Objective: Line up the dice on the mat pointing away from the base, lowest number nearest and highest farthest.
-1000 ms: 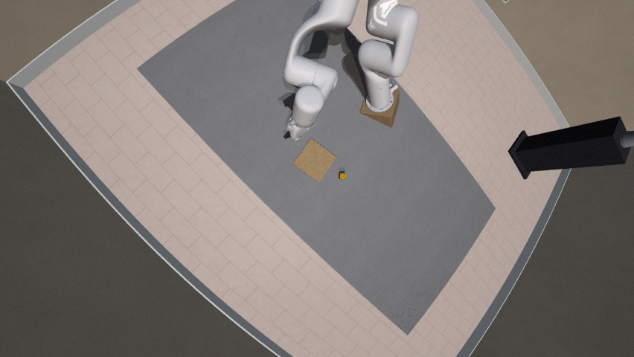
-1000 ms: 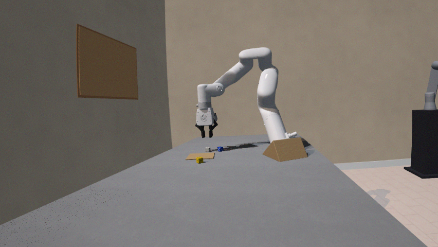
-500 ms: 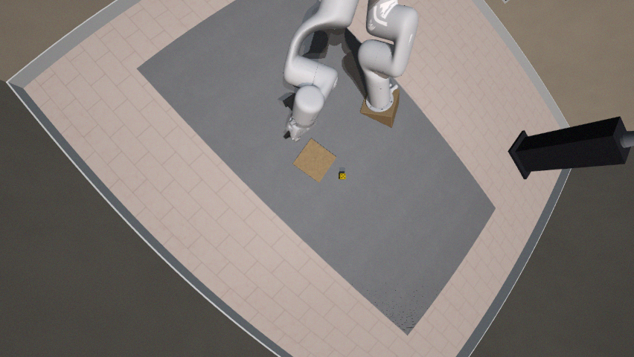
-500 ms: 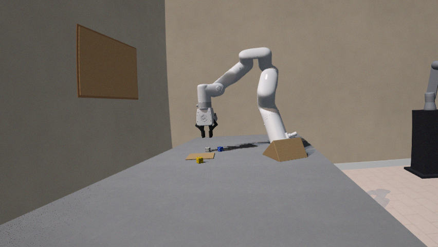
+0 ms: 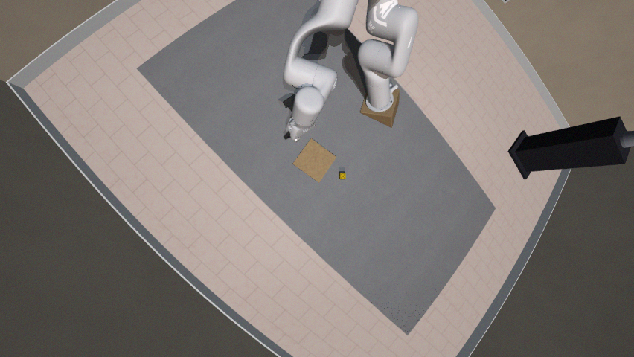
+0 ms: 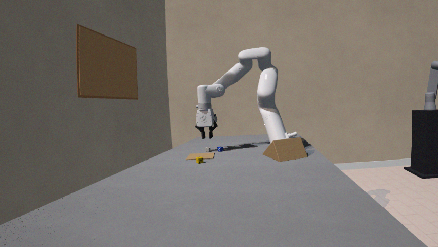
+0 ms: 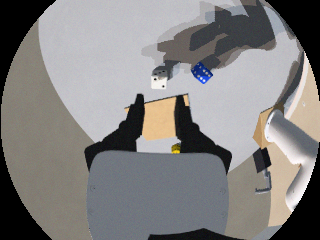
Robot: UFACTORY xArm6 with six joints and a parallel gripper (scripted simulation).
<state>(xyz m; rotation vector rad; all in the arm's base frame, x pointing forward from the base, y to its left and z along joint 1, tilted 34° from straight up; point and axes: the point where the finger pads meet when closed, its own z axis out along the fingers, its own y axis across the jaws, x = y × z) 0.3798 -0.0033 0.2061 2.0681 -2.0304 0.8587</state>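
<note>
Right now my hand is 8 cm above the white die. Round my hand: yellow die 5 cm behind, 26 cm to the left, 8 cm below; blue die 7 cm behind, 2 cm to the right, 8 cm below; tan mat 13 cm to the left, 10 cm below.
</note>
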